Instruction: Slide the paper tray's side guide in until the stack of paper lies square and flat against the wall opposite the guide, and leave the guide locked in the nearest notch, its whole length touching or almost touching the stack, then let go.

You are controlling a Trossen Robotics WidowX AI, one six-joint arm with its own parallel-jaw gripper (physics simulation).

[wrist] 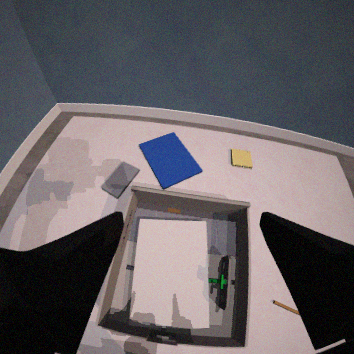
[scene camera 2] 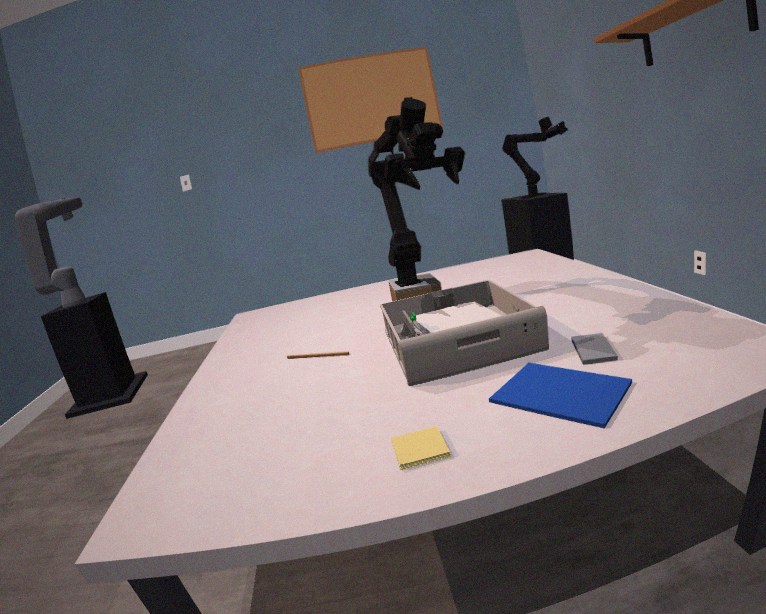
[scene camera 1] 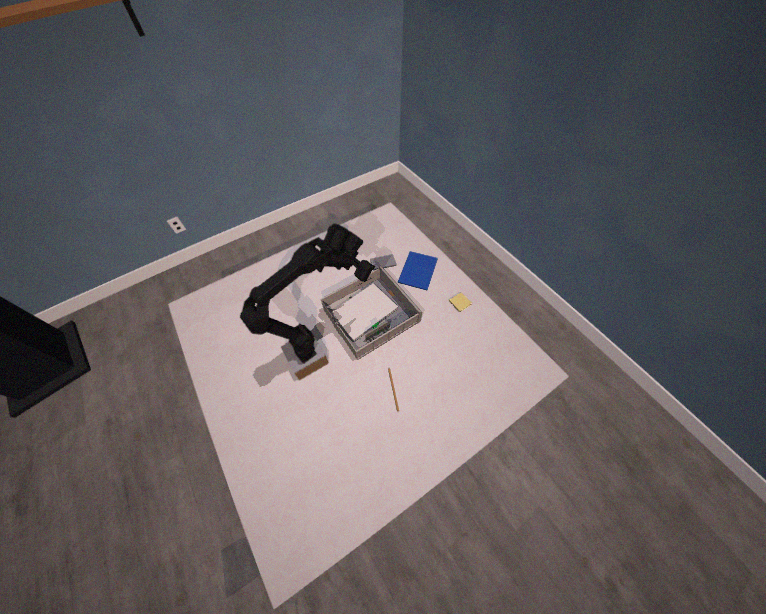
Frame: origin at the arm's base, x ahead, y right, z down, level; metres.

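Seen in the pictures: gripper, fingertip midpoint: [wrist: 192, 219] [scene camera 2: 439, 185] [scene camera 1: 366, 260]; arm's base, origin of the base link: [scene camera 2: 407, 282] [scene camera 1: 305, 353].
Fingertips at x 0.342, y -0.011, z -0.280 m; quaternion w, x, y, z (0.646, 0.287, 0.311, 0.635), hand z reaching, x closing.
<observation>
Offsets run from my fingertips to a thing's top centre. "spot": to the spot under its first point.
The grey paper tray {dz +0.267, dx -0.006, dy +0.011 m} [scene camera 1: 390, 337] [scene camera 2: 441, 363] [wrist: 242, 265] stands on the table. The white paper stack {dz +0.322, dx -0.025, dy -0.013 m} [scene camera 1: 370, 308] [scene camera 2: 460, 314] [wrist: 172, 270] lies inside it. In the wrist view, a strip of tray floor shows between the stack and the left wall, opposite the guide. The dark side guide {spot: dz +0.323, dx -0.049, dy +0.112 m} [scene camera 1: 378, 331] [scene camera 2: 414, 324] [wrist: 224, 285], with a green part, stands near the right wall, and a gap shows between it and the stack's right edge. Whether it sits in a notch cannot be told. My gripper [scene camera 2: 436, 182] [wrist: 192, 219] is open and empty, high above the tray.
A blue folder or book {dz +0.355, dx +0.340, dy -0.031 m} [scene camera 1: 418, 270] [scene camera 2: 560, 393] [wrist: 170, 160], a grey flat block {dz +0.353, dx +0.244, dy -0.186 m} [scene camera 1: 383, 260] [scene camera 2: 594, 348] [wrist: 120, 180] and a yellow note pad {dz +0.352, dx +0.348, dy +0.237 m} [scene camera 1: 460, 301] [scene camera 2: 420, 447] [wrist: 241, 158] lie beyond the tray. A brown stick {dz +0.356, dx -0.163, dy +0.331 m} [scene camera 1: 393, 390] [scene camera 2: 318, 354] [wrist: 285, 307] lies on the guide's side.
</observation>
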